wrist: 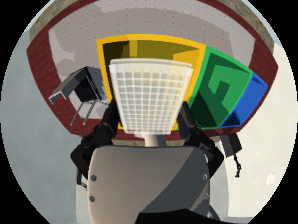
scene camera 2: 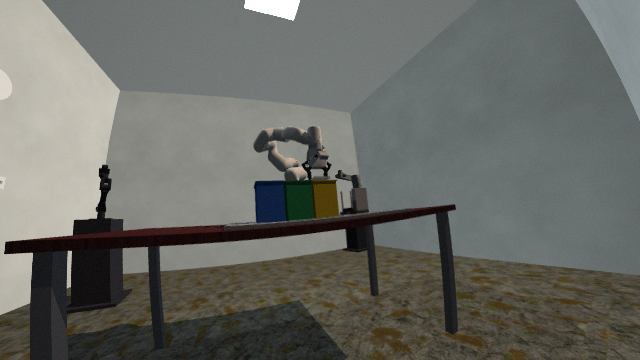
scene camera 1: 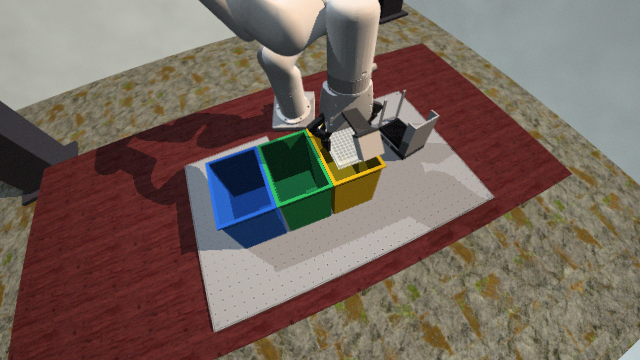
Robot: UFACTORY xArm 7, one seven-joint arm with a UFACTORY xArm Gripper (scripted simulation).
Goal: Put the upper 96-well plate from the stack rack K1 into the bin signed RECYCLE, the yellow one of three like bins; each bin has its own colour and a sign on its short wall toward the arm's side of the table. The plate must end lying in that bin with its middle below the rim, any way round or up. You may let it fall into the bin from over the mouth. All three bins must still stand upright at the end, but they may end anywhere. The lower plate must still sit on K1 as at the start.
yellow bin: wrist 130,45; scene camera 2; scene camera 1
blue bin: wrist 254,91; scene camera 2 269,195; scene camera 1 237,188
green bin: wrist; scene camera 2 298,193; scene camera 1
same spot on yellow bin: [scene camera 1: 356,184] = [scene camera 2: 324,189]
same spot on green bin: [wrist: 220,84] = [scene camera 1: 275,188]
